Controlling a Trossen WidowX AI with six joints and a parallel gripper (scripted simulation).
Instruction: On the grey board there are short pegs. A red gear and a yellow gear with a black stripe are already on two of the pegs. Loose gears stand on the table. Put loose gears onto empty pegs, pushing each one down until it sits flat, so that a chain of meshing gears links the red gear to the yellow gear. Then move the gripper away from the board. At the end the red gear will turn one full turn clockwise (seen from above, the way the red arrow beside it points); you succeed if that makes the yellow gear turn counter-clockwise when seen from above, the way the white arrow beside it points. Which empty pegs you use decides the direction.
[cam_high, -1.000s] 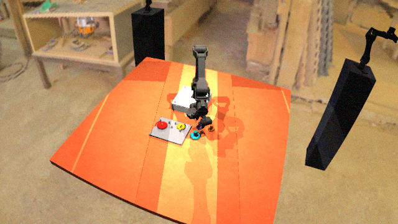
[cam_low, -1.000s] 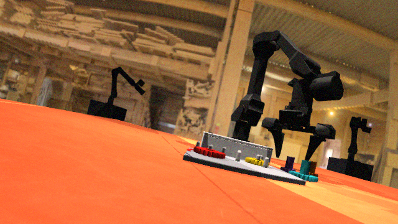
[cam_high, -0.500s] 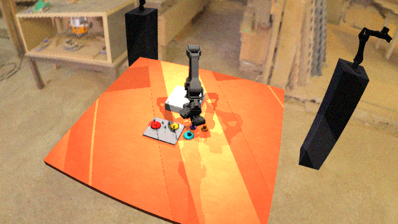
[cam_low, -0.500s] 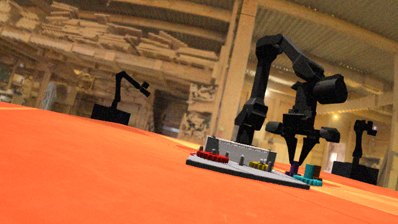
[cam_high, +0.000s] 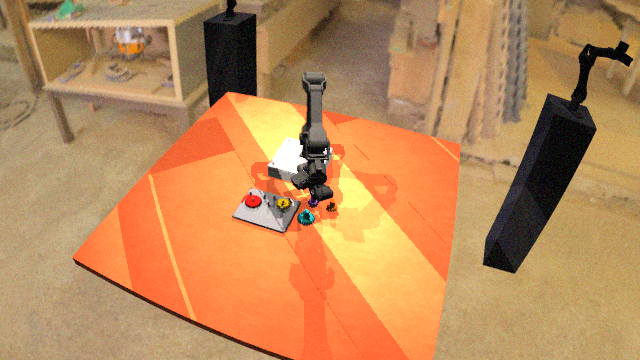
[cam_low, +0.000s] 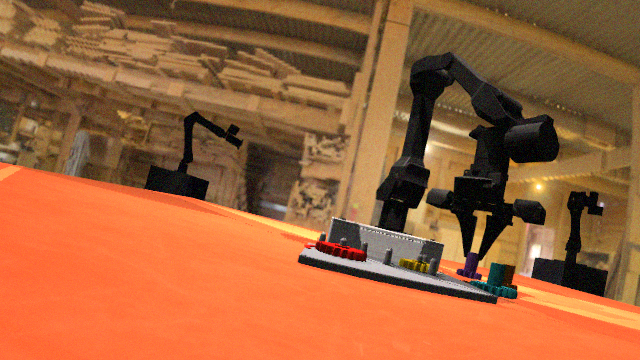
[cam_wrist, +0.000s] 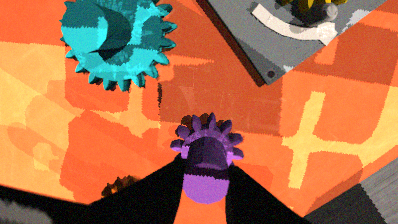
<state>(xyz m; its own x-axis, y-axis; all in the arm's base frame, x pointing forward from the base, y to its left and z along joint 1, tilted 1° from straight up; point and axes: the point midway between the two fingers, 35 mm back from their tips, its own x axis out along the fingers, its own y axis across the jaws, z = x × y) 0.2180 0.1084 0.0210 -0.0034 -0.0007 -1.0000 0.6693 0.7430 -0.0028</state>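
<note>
My gripper tip is now 9 cm short of the red gear, 21 cm to the left of it and 2 cm above it. The rest, counted from my gripper tip: orange gear (1 cm behind, 7 cm to the left, 2 cm below); purple gear (1 cm below); cyan gear (8 cm ahead, 2 cm below).
</note>
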